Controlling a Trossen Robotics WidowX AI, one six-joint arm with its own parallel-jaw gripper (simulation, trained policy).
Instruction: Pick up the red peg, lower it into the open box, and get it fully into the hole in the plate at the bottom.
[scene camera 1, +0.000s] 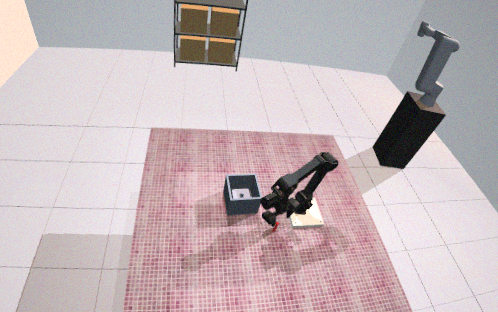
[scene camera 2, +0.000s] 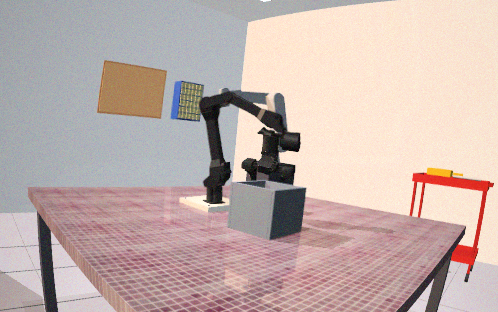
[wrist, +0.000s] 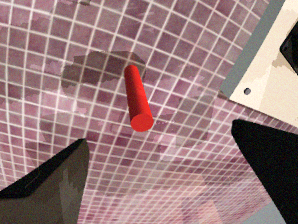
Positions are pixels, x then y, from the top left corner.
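Labels:
My gripper (scene camera 2: 266, 189) is 1.29 m from the lens, and there's a grey box (scene camera 2: 270, 210) that's 0.94 m from the lens.

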